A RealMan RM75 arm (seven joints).
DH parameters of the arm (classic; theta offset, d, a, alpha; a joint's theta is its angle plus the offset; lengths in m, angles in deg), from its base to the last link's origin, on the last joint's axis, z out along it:
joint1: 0 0.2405 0 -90
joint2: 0 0 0 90
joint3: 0 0.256 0 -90
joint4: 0 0 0 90
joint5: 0 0.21 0 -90
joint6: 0 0 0 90
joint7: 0 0.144 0 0
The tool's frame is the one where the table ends.
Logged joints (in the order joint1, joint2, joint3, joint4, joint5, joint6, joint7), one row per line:
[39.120 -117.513 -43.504 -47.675 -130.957 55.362 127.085]
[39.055 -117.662 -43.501 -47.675 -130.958 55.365 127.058]
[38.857 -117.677 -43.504 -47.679 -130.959 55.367 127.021]
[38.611 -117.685 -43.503 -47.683 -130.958 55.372 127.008]
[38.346 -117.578 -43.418 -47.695 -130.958 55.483 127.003]
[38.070 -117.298 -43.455 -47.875 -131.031 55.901 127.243]
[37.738 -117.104 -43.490 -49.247 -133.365 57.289 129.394]
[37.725 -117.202 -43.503 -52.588 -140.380 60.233 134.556]
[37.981 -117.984 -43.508 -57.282 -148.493 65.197 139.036]
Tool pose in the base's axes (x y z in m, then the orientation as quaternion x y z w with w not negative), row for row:
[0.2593 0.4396 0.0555 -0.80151 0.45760 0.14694 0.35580]
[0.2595 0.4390 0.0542 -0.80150 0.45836 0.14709 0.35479]
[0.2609 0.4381 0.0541 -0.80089 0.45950 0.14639 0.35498]
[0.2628 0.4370 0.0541 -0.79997 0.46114 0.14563 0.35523]
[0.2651 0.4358 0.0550 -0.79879 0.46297 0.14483 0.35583]
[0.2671 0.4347 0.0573 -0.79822 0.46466 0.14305 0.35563]
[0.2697 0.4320 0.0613 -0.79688 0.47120 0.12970 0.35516]
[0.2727 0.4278 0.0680 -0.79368 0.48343 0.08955 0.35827]
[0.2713 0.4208 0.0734 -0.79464 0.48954 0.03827 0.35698]
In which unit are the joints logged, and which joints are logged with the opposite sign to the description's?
The joints are logged in degrees. Opposite sign: joint2, joint6.
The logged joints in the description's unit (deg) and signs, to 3 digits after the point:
[39.120 117.513 -43.504 -47.675 -130.957 -55.362 127.085]
[39.055 117.662 -43.501 -47.675 -130.958 -55.365 127.058]
[38.857 117.677 -43.504 -47.679 -130.959 -55.367 127.021]
[38.611 117.685 -43.503 -47.683 -130.958 -55.372 127.008]
[38.346 117.578 -43.418 -47.695 -130.958 -55.483 127.003]
[38.070 117.298 -43.455 -47.875 -131.031 -55.901 127.243]
[37.738 117.104 -43.490 -49.247 -133.365 -57.289 129.394]
[37.725 117.202 -43.503 -52.588 -140.380 -60.233 134.556]
[37.981 117.984 -43.508 -57.282 -148.493 -65.197 139.036]

